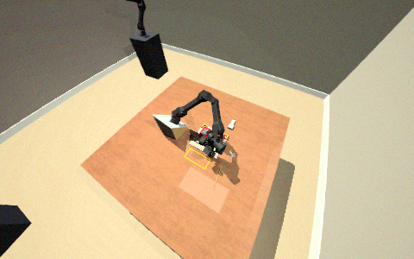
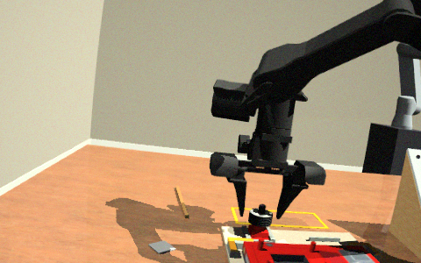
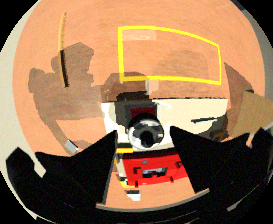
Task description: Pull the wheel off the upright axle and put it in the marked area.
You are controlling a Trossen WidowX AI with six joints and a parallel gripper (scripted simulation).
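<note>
Now: gripper tip right at the wheel. The rest, counted from my gripper tip: thin wooden stick (16 cm to the right, 12 cm ahead, 4 cm below).
</note>
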